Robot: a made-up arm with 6 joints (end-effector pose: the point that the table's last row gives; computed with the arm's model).
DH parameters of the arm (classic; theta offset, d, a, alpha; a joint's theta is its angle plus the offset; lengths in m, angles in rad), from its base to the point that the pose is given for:
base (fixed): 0.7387 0 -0.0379 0
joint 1: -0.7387 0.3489 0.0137 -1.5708
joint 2: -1.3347 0 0.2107 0
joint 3: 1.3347 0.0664 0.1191 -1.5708
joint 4: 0 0.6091 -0.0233 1.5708
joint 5: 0 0.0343 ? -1.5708
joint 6: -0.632 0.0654 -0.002 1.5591
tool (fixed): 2.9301 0.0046 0 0
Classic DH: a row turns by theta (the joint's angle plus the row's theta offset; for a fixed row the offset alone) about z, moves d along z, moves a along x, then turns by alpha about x.
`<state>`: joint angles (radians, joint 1 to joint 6).
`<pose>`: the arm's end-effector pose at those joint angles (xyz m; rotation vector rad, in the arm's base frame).
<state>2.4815 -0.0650 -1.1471 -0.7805 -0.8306 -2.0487</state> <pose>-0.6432 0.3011 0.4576 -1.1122 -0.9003 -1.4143</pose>
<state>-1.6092 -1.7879 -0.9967 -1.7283 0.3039 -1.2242</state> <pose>0.0180 0.0176 1.0215 -1.1564 -1.2333 0.2959</pose>
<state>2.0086 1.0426 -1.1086 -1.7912 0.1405 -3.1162</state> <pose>-0.2312 0.2634 -0.2620 1.4022 -1.3201 -1.6633</pose>
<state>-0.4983 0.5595 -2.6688 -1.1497 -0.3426 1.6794</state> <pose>0.6225 -0.2545 0.9174 -1.6051 0.8766 0.2634</pose>
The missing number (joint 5, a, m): 0.0306
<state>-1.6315 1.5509 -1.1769 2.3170 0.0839 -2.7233</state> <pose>0.0083 -0.1286 -0.3771 0.4132 1.5450 2.0111</pose>
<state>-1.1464 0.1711 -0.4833 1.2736 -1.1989 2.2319</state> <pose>0.1800 -0.4163 0.0231 0.1819 -0.4146 -0.9902</pose>
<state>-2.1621 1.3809 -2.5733 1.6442 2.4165 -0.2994</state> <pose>-0.3609 -0.7896 0.2753 -0.8323 0.1501 1.3576</pose>
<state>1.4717 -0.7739 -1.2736 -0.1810 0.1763 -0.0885</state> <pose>-0.0825 0.4429 0.9330 -2.5915 -0.2385 0.8397</pose>
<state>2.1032 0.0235 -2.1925 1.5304 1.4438 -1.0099</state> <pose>-0.4215 0.3419 1.0368 1.0720 2.1058 -0.7724</pose>
